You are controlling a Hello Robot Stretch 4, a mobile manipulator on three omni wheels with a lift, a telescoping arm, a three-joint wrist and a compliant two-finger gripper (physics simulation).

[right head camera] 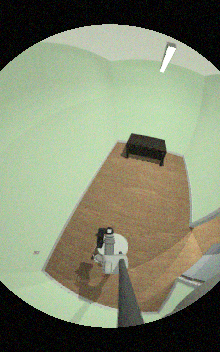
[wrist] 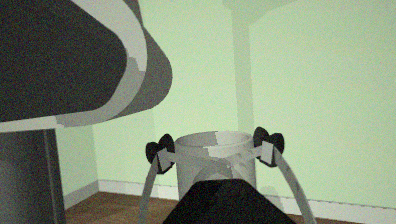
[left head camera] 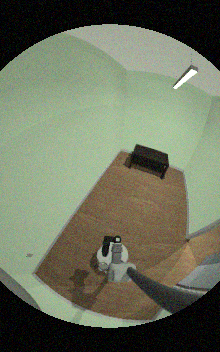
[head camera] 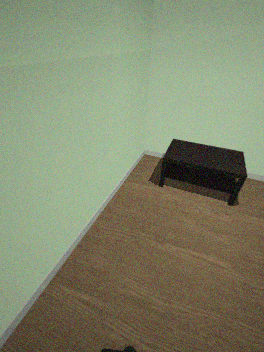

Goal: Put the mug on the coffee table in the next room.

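The wrist view shows the gripper [wrist: 213, 143] and a mug [wrist: 214, 145]. In the head camera view there is a dark coffee table [head camera: 216, 168]. The mug is out of frame in the head camera view. The left head camera view shows the dark coffee table [left head camera: 144, 156] too, and the right head camera view also shows the dark coffee table [right head camera: 148, 146].
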